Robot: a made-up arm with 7 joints. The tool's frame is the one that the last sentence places. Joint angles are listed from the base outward.
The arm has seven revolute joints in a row. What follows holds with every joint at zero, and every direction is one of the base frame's.
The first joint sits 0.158 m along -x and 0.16 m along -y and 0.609 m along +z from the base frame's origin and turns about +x.
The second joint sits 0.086 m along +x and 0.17 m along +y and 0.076 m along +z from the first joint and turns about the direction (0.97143, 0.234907, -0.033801).
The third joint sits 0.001 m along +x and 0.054 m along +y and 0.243 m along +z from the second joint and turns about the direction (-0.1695, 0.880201, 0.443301).
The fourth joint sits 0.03 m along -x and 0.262 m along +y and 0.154 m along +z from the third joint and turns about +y.
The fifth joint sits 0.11 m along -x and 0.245 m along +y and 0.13 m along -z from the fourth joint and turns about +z.
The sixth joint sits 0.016 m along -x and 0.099 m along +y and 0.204 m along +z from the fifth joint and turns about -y.
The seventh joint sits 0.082 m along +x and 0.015 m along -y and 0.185 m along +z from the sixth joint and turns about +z.
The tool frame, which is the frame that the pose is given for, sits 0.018 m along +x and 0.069 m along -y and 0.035 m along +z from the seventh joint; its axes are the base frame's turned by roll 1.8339, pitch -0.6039 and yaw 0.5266 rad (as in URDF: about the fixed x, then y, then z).
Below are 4 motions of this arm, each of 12 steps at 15 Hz.
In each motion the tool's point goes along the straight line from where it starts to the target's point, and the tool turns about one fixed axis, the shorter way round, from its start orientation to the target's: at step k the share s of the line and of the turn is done. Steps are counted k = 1, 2, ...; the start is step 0. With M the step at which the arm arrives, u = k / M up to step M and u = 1 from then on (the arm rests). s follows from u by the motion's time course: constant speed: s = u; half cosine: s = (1 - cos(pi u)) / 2; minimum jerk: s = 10 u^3 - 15 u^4 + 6 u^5.
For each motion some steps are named. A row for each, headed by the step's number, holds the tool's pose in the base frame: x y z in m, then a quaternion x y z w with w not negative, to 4 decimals.
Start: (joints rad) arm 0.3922 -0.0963 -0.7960 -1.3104 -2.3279 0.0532 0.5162
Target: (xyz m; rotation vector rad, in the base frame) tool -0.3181 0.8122 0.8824 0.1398 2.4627 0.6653
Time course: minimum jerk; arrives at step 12
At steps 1, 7, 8, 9, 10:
1: -0.2727 0.4578 1.0788 -0.2140 0.9482 -0.1021 0.2116
7: -0.3023 0.6887 0.9508 -0.0420 0.9538 0.1290 0.2682
8: -0.3085 0.7374 0.9238 -0.0048 0.9443 0.1770 0.2773
9: -0.3134 0.7753 0.9028 0.0242 0.9345 0.2139 0.2837
10: -0.3165 0.7996 0.8894 0.0427 0.9270 0.2372 0.2874

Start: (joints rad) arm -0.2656 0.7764 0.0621 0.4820 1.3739 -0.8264 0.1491
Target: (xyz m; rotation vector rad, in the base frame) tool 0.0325 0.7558 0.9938 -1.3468 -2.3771 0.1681
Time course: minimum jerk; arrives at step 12
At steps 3, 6, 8, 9, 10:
3: 0.0425 0.4834 1.4396 -0.5827 -0.7535 -0.2610 0.1568
6: 0.0381 0.6039 1.2425 -0.5466 -0.8091 -0.1206 0.1791
8: 0.0348 0.6920 1.0982 -0.5116 -0.8372 -0.0159 0.1926
9: 0.0337 0.7243 1.0453 -0.4970 -0.8448 0.0227 0.1969
10: 0.0329 0.7450 1.0115 -0.4872 -0.8489 0.0473 0.1995

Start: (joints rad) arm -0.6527 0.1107 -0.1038 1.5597 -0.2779 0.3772 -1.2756
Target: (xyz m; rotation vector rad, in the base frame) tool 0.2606 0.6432 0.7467 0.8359 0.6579 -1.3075
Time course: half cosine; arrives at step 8
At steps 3, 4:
3: 0.2163 0.7870 0.7573 0.2668 -0.0449 -0.4138 0.8693
4: 0.2285 0.7472 0.7544 0.3016 0.0502 -0.4692 0.8285

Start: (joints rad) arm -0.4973 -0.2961 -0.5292 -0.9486 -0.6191 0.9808 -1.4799
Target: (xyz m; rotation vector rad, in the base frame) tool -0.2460 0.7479 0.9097 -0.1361 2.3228 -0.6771
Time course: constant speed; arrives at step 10
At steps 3, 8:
3: -0.2723 0.7540 0.4303 -0.1122 0.8090 -0.4933 0.2993
8: -0.2535 0.7496 0.7727 -0.0702 0.8781 -0.3303 0.3389

